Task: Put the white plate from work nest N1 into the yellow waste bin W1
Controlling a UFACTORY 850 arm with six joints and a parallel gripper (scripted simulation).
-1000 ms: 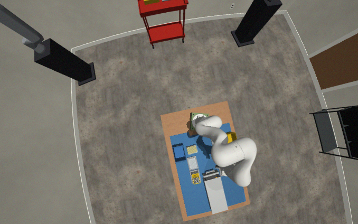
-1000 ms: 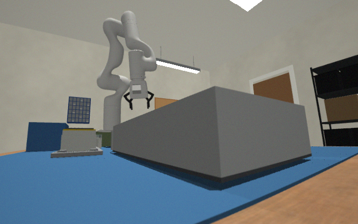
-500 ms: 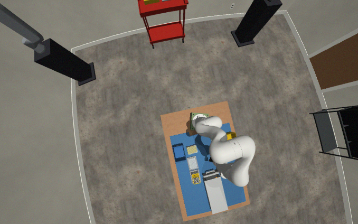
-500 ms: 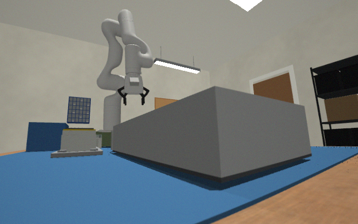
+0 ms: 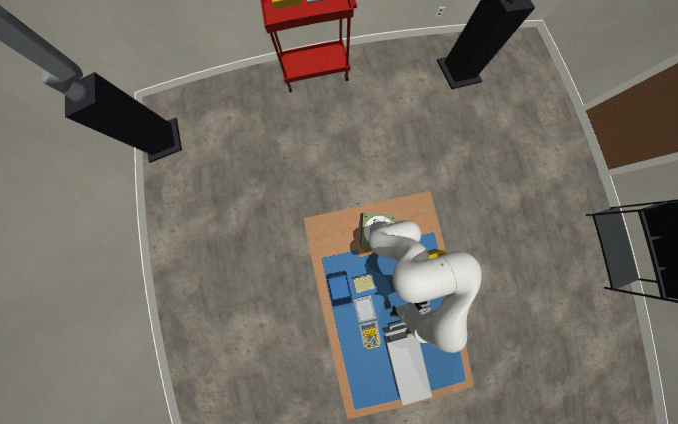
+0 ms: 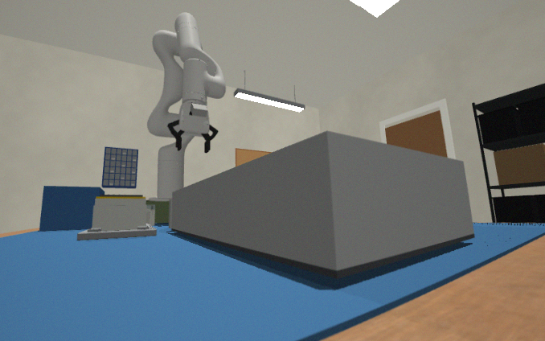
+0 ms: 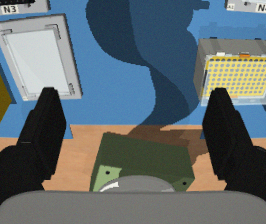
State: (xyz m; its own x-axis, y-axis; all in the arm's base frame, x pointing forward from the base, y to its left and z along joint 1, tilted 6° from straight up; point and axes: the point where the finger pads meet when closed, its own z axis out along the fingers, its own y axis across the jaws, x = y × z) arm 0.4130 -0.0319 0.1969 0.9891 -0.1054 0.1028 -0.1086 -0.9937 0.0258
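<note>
The white plate is 25 cm ahead of my hand, 24 cm below it and 15 cm to the left of it. The rest, counted from my hand: blue bin (31 cm to the right, 22 cm below, 16 cm behind); then yellow waste bin W1 (33 cm to the left, 22 cm below, 9 cm behind); then black plate (24 cm below, 18 cm to the left, 7 cm ahead).
</note>
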